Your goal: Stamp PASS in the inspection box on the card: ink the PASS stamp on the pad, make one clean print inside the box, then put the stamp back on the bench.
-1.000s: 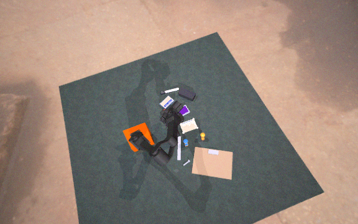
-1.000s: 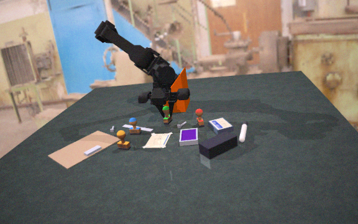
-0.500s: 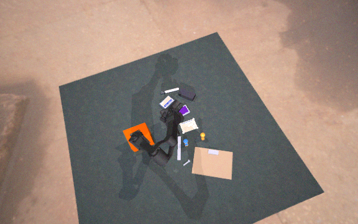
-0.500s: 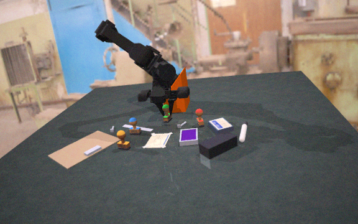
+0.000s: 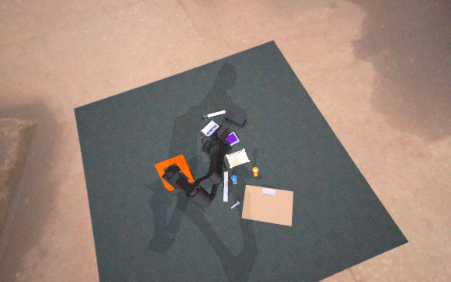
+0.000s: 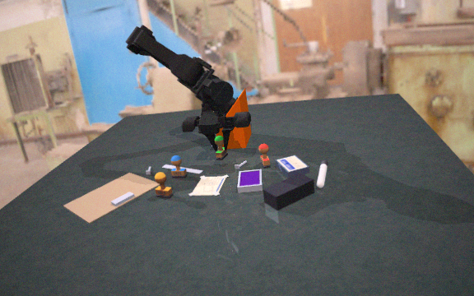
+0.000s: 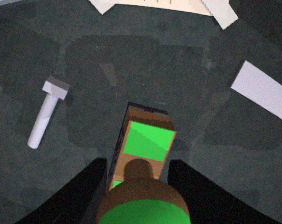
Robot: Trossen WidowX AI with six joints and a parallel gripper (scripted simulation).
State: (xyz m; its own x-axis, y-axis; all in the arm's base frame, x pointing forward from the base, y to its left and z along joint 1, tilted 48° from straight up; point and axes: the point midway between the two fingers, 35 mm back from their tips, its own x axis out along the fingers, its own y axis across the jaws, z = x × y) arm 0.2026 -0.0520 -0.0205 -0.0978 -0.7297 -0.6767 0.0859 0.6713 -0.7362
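Now: the purple ink pad 120 mm ahead of my gripper tip, 80 mm to the left of it and 50 mm below it. From my gripper tip the other things lie so: red stamp (120 mm to the left, 30 mm below, 20 mm ahead); card (110 mm ahead, 50 mm below, 30 mm to the right); green-knobbed stamp (right at my gripper tip).
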